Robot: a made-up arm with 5 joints.
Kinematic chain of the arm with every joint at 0, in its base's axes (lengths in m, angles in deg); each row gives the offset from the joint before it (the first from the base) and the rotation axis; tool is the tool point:
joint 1: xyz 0 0 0.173 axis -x
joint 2: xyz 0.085 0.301 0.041 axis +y
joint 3: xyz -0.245 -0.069 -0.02 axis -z
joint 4: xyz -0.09 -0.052 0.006 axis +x
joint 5: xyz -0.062 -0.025 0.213 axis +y
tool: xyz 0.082 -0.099 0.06
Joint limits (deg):
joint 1: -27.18..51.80
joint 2: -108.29..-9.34
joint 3: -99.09..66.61
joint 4: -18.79..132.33
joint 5: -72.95..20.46
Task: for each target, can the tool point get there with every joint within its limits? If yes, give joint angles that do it. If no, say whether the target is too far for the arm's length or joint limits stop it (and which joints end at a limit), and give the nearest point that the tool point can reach.
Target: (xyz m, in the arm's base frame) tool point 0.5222 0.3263 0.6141
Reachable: no: joint limits stop it (at a limit: joint 2, joint 3) | nearest point 0.3458 0.1321 0.3515 | short by 0.371 m
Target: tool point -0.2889 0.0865 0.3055
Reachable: yes | joints 31.04 -30.90 -30.11 2.19 -39.61
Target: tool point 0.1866 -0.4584 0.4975
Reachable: no: joint limits stop it (at a limit: joint 1, joint 2, joint 5) | nearest point 0.1808 -0.2558 0.2197 | short by 0.344 m
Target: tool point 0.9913 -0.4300 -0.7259
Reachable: no: too far | nearest point 0.4824 -0.1967 -0.3341 | short by 0.683 m
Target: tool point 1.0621 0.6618 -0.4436
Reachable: no: too far | nearest point 0.5177 0.3689 -0.1707 | short by 0.676 m
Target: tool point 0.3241 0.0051 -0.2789
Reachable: yes | joints 2.52 -84.95 14.98 120.85 -60.12
